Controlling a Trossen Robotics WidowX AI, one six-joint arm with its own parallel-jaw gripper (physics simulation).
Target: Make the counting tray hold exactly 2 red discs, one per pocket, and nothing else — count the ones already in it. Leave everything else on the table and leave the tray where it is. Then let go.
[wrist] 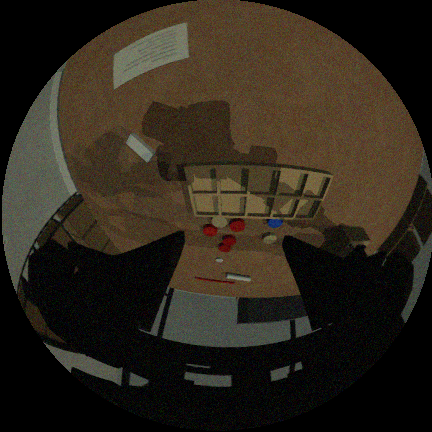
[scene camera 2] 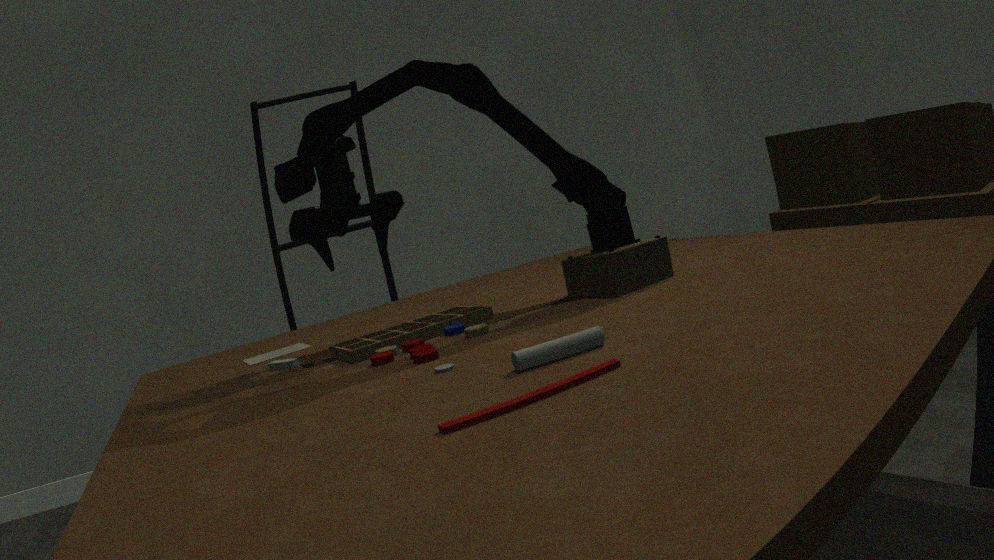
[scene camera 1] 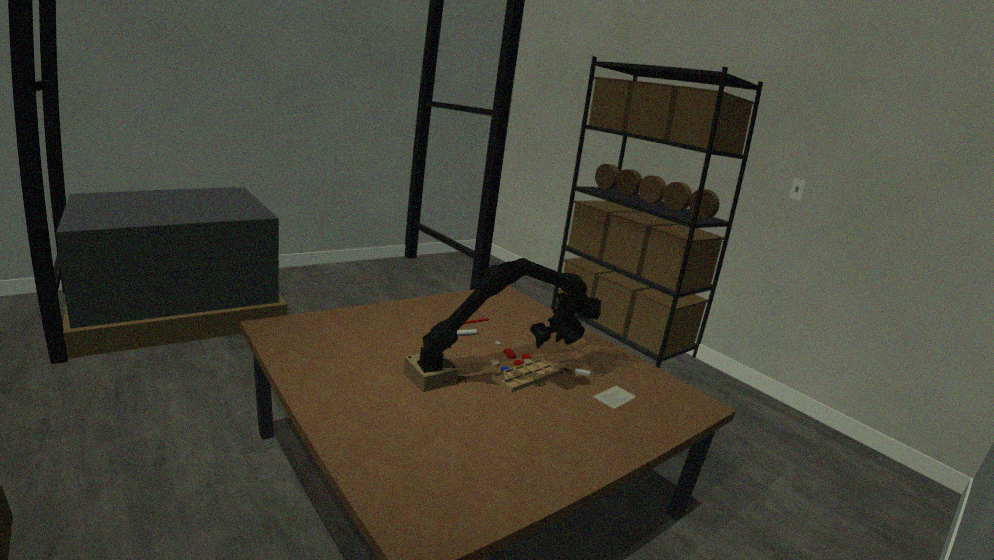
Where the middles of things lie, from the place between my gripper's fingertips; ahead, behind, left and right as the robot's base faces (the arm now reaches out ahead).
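Wooden counting tray (scene camera 2: 361, 348): my hand is 12 cm above it, 2 cm to the right of it and 5 cm past it. Grey square (wrist: 169, 44), counted from my hand: 12 cm below, 17 cm ahead, 20 cm to the right.
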